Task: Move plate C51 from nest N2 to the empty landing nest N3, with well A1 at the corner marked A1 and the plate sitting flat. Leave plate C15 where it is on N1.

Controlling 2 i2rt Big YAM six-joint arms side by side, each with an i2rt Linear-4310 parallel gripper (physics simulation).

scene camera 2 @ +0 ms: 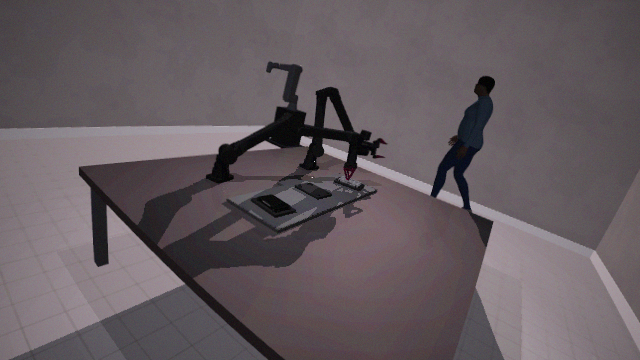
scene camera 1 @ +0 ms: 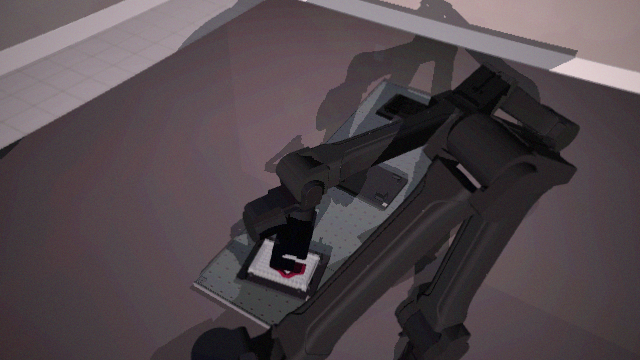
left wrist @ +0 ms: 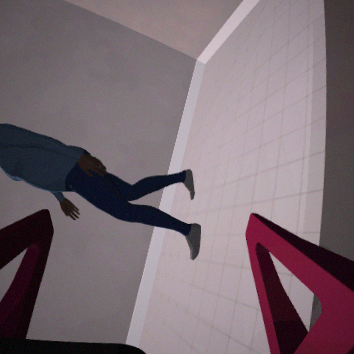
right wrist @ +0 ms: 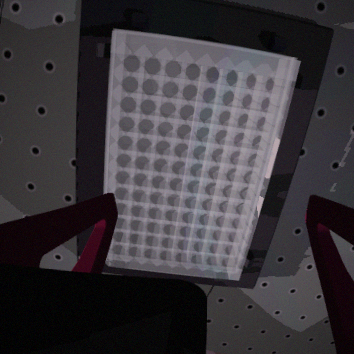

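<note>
A white well plate [scene camera 1: 262, 265] [scene camera 2: 352, 185] [right wrist: 175, 150] sits on a dark nest [right wrist: 92, 125]. A black plate [scene camera 1: 402, 106] [scene camera 2: 272, 203] sits on the nest at the other end of the board. The middle nest [scene camera 1: 370, 185] [scene camera 2: 313, 190] is empty. No plate or nest labels are legible, nor is the A1 mark. My right gripper [scene camera 1: 289, 270] [scene camera 2: 349, 173] [right wrist: 208, 205] is open, pointing down over the white plate; in its wrist view one finger overlaps the plate's left edge, the other lies right of the nest. My left gripper [scene camera 2: 381, 149] [left wrist: 150, 222] is open and empty, raised and pointing sideways.
The nests stand on a perforated grey board [scene camera 1: 225, 270] [scene camera 2: 320, 202]. The right forearm [scene camera 1: 370, 150] crosses above it. The left wrist is close to the right wrist in scene camera 2. A person [scene camera 2: 477, 125] [left wrist: 45, 155] stands beyond the table [scene camera 2: 375, 280].
</note>
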